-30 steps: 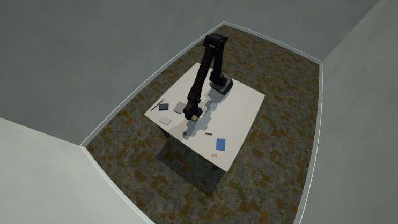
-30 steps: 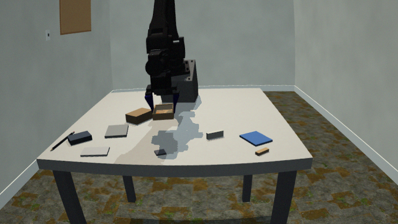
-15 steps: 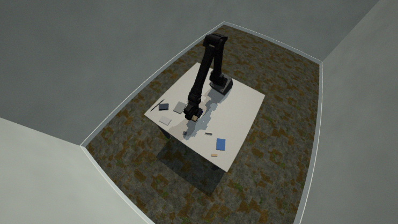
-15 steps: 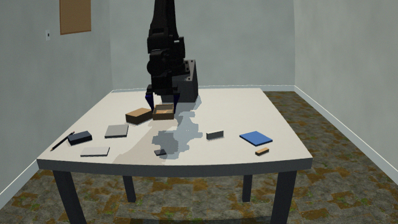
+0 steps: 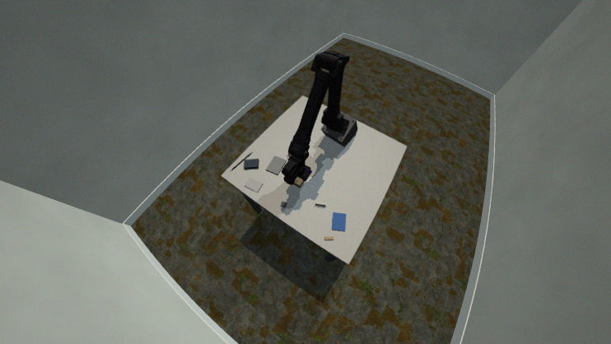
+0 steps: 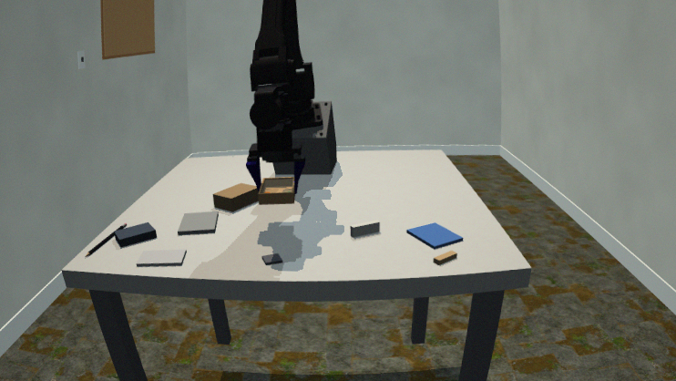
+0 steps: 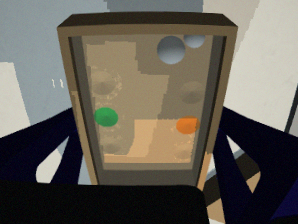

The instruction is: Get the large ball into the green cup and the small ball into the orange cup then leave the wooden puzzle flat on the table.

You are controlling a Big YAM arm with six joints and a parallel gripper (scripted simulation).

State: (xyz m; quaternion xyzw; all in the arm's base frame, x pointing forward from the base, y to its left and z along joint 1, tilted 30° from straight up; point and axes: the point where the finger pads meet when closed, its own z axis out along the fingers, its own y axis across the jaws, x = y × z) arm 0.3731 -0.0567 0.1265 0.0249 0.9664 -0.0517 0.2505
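The wooden puzzle lies 10 mm below my hand. From my hand the other things lie so: grey slab (40 mm behind, 180 mm to the right, 80 mm below); then small dark tile (160 mm ahead, 20 mm to the right, 80 mm below); then brown box (170 mm behind, 100 mm to the right, 60 mm below).
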